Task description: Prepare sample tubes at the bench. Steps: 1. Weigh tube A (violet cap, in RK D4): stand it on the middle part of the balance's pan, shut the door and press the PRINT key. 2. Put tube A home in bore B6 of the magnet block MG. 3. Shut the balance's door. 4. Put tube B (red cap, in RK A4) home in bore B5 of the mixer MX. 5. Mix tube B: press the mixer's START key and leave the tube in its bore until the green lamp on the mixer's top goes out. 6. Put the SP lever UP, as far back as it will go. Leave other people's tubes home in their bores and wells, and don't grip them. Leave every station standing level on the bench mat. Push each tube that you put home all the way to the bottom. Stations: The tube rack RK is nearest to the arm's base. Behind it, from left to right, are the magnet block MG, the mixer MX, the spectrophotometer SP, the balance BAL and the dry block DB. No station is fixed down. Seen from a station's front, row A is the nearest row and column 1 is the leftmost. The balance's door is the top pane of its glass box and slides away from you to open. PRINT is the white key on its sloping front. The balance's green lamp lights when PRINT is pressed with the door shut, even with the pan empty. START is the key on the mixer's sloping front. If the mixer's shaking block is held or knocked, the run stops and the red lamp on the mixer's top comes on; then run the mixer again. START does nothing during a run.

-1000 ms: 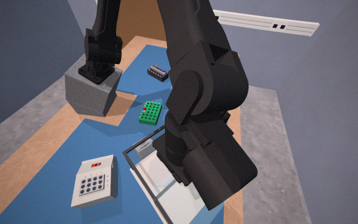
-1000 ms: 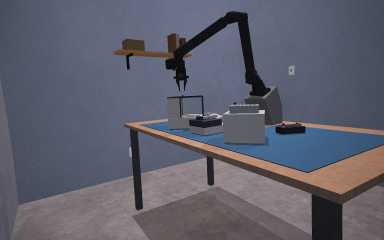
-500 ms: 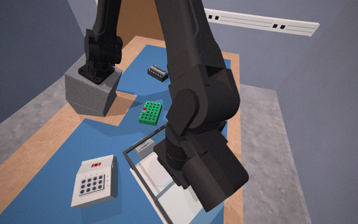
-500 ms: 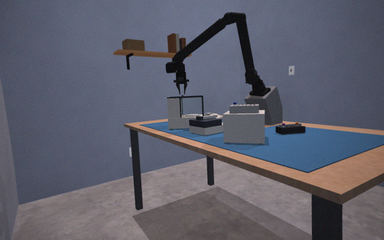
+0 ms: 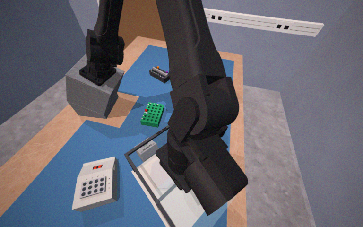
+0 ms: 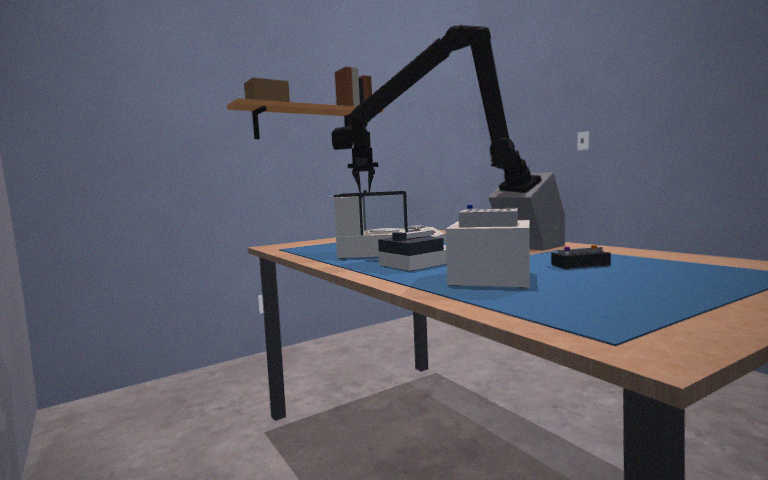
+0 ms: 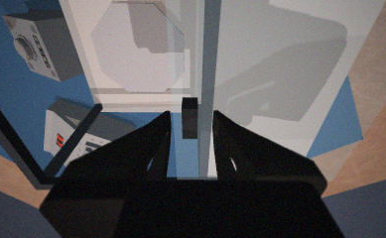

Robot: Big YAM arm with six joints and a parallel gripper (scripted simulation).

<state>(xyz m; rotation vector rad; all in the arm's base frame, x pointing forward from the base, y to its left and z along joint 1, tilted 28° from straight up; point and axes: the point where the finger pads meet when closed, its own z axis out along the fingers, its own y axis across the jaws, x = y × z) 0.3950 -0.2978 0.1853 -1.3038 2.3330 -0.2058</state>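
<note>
My hand is 20 mm short of the balance door, 10 mm to the left of it and 10 mm above it. The rest, counted from my hand: dry block DB: 270 mm behind, 190 mm below, 60 mm to the right; SP lever: 290 mm to the left, 130 mm below, 20 mm behind; white print key: 180 mm behind, 150 mm below, 110 mm to the left.
</note>
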